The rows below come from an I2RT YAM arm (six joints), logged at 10 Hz.
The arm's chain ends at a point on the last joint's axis. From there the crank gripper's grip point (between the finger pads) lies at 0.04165 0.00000 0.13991 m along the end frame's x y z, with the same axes.
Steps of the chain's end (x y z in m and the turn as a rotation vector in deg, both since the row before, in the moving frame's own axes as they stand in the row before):
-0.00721 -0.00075 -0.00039 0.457 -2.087 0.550
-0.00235 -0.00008 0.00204 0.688 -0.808 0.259
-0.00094 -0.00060 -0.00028 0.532 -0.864 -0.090
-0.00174 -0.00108 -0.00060 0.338 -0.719 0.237
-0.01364 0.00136 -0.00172 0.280 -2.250 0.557
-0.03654 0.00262 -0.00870 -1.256 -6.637 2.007
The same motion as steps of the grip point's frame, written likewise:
-0.01233 -0.00150 0.00103 0.457 -2.087 0.550
-0.00432 -0.00158 0.00260 0.688 -0.808 0.259
-0.00306 -0.00197 0.00033 0.532 -0.864 -0.090
-0.00350 -0.00174 -0.00009 0.338 -0.719 0.237
-0.01916 0.00105 -0.00019 0.280 -2.250 0.557
-0.05306 0.00690 -0.00487 -1.256 -6.637 2.007

